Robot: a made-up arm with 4 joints.
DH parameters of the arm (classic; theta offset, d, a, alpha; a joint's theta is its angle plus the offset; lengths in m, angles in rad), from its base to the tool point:
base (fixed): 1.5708 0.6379 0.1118 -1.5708
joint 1: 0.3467 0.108 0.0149 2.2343
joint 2: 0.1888 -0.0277 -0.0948 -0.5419
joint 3: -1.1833 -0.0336 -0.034 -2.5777
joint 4: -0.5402 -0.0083 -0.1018 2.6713
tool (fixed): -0.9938 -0.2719 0 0
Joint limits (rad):
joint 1: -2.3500..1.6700
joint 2: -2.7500..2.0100
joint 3: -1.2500..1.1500
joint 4: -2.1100..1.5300
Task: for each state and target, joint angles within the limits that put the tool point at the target. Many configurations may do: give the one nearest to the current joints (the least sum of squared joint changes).
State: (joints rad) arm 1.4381 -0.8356 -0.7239 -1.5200
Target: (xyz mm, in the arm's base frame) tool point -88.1 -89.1 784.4
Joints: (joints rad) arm 1.3202 -1.3937 -0.2366 -2.0288
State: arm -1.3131 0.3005 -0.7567 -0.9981
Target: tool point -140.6 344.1 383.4
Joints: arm -1.3533 -0.2015 -0.7232 -0.5279
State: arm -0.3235 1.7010 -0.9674 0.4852
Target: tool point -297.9 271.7 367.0
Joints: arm -0.4523 1.9967 -0.4524 0.2403
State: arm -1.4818 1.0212 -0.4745 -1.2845
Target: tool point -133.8 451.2 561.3
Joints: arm -1.1837 0.9963 -0.6516 -0.7645
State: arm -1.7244 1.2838 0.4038 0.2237
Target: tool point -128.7 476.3 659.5
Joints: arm -1.8510 0.6200 0.9405 -0.1626
